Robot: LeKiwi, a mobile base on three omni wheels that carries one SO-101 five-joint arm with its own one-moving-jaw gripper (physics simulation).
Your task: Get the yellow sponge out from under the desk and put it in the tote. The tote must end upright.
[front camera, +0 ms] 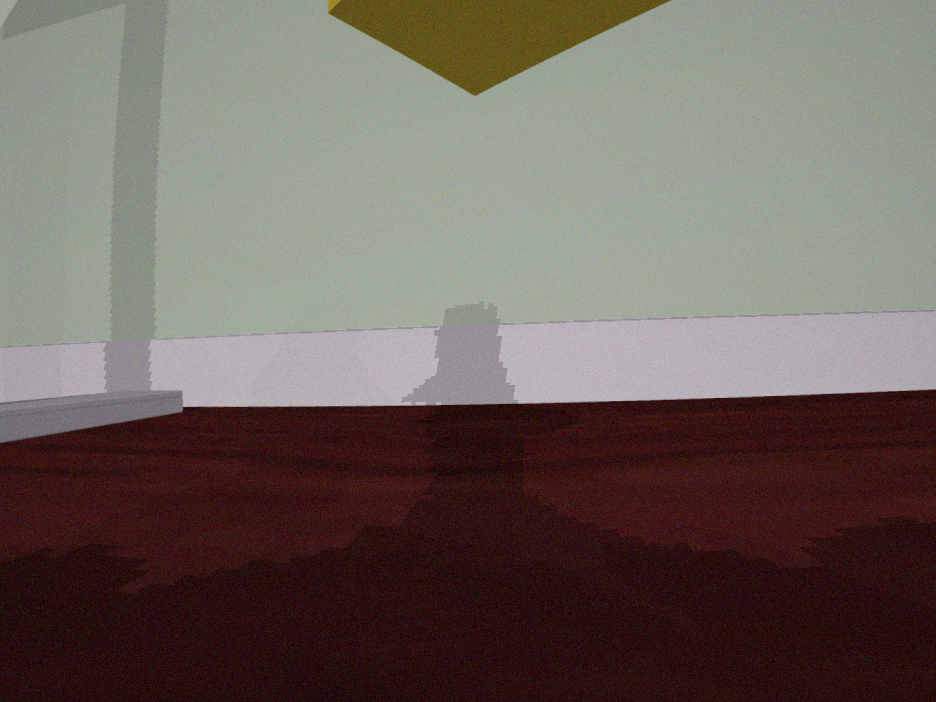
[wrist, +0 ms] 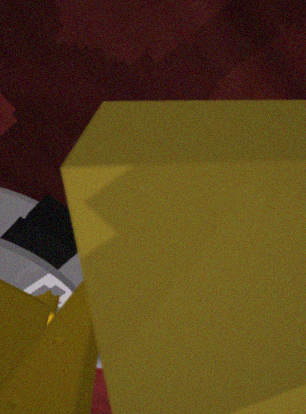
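Note:
The yellow sponge is a thick block. In the front camera its dark underside hangs at the top edge, raised well above the floor. In the wrist view it fills the middle and right, close to the camera. My gripper is shut on the sponge. One yellow jaw shows at the lower left against the sponge's left side; the other jaw is hidden. The gripper does not show in the front camera. The tote and the desk do not show in either view.
A low grey bar lies on the dark red floor at the left. A pale green wall with a light skirting band stands behind. Grey round parts with a black piece show at the wrist view's left.

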